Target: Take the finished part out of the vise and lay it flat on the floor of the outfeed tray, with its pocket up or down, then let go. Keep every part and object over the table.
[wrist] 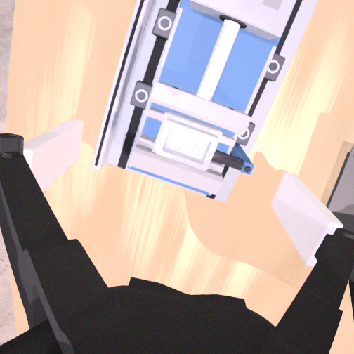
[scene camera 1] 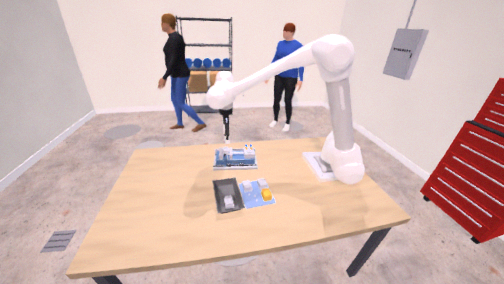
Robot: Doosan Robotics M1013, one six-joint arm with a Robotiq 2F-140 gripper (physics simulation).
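Places are measured from the arm's base along level axes (x ahead, y left, z up), in millimetres.
Pixels of known places: gripper, between the fingertips: (scene camera 1: 226,138); arm's base, origin of its link: (scene camera 1: 329,164).
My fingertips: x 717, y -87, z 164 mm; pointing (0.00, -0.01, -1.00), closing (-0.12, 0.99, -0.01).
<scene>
For each thing: its top centre in the pictures, then the offset to it from my fingertips. "spot": a spot on its surface instead.
- grey vise, centre of its top: (scene camera 1: 235,150) dx -57, dy +1, dz -93 mm
- dark outfeed tray, a spot on its surface: (scene camera 1: 226,187) spot: dx -6, dy +269, dz -180 mm
- pale part, centre of its top: (scene camera 1: 229,199) dx -26, dy +394, dz -145 mm
- blue plate, centre of its top: (scene camera 1: 256,192) dx -179, dy +310, dz -184 mm
- yellow block, centre of its top: (scene camera 1: 266,192) dx -233, dy +344, dz -148 mm
The blue and grey vise (scene camera 1: 239,159) (wrist: 182,65) stands near the back of the table. The finished part (wrist: 186,143), a pale block with its rectangular pocket up, sits between the jaws at one end of the vise. My gripper (scene camera 1: 227,141) (wrist: 182,164) is open and empty above that end. In the wrist view its fingers stand wide on either side of the vise, and the part lies between them in the picture, apart from both. The dark outfeed tray (scene camera 1: 226,187) (wrist: 346,192) lies in front of the vise; another pale part (scene camera 1: 228,201) is in its front end.
A blue plate (scene camera 1: 250,202) beside the tray holds two pale blocks (scene camera 1: 247,186) (scene camera 1: 262,183) and a yellow block (scene camera 1: 266,194). A black handle (wrist: 227,160) sticks out beside the part. The arm's base stands at the table's right. Two people stand behind the table.
</scene>
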